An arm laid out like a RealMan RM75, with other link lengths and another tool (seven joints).
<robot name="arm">
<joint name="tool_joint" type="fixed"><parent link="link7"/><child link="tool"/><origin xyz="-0.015 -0.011 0.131" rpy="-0.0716 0 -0.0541"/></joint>
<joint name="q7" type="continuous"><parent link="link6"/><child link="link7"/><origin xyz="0 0 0.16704" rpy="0 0 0"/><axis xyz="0 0 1"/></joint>
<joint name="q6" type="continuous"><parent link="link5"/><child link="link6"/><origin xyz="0 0 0" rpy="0 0 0"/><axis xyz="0 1 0"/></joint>
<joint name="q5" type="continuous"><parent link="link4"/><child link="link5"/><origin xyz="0 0 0.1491" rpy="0 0 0"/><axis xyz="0 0 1"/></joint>
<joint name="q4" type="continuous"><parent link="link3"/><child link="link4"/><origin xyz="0 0 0" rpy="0 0 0"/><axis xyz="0 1 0"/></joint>
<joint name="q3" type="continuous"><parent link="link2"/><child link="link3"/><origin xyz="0 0 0.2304" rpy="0 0 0"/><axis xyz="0 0 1"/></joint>
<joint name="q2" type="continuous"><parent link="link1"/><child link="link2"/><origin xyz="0 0 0" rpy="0 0 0"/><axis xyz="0 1 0"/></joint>
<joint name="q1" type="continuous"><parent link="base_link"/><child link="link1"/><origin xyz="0 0 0.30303" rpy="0 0 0"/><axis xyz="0 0 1"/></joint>
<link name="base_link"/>
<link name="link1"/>
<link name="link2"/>
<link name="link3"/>
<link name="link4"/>
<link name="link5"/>
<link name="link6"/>
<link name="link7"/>
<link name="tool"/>
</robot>
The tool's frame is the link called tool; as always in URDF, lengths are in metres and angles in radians. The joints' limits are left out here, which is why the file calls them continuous.
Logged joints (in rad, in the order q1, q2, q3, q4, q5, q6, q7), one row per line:
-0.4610, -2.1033, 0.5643, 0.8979, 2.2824, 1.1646, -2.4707
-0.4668, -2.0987, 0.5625, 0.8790, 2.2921, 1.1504, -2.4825
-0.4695, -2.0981, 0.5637, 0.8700, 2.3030, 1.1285, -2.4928
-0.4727, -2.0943, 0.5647, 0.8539, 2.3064, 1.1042, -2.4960
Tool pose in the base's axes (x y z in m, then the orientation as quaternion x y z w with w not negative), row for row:
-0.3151, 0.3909, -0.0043, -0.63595, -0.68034, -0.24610, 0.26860
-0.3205, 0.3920, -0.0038, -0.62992, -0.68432, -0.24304, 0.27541
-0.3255, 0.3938, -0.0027, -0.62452, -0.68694, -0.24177, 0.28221
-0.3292, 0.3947, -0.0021, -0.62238, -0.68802, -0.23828, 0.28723
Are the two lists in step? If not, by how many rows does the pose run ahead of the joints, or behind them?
The pose runs 1 row ahead of the joints: the pose in row i belongs to the joints in row i + 1.
